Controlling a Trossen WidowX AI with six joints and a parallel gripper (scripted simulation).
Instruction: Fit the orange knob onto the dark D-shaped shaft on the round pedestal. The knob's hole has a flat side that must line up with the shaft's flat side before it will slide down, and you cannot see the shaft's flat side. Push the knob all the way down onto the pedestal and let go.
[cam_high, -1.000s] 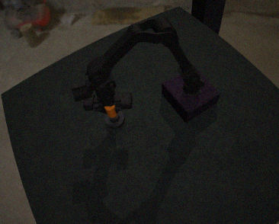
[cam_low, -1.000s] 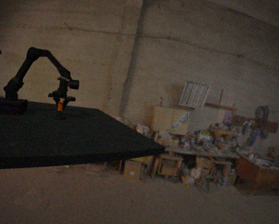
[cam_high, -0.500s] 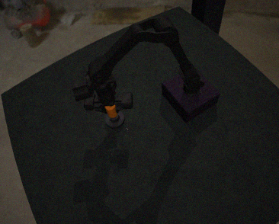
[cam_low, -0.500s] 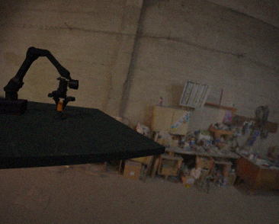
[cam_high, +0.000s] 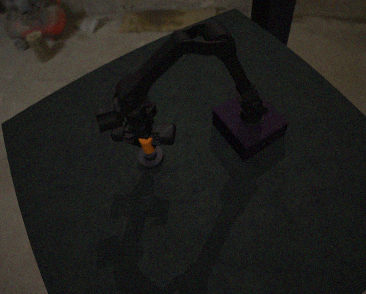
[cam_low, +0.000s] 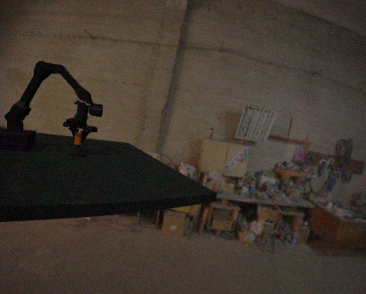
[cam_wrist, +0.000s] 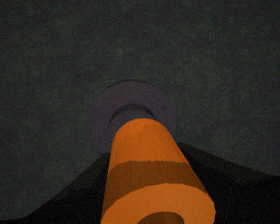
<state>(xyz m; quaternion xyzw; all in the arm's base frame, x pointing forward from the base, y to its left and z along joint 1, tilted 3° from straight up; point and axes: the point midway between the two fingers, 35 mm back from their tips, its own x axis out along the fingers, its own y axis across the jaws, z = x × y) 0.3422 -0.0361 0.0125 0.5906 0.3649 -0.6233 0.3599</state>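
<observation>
Now: gripper tip 40 mm above the dark shaft. Also, from my gripper tip: orange knob 20 mm above.
</observation>
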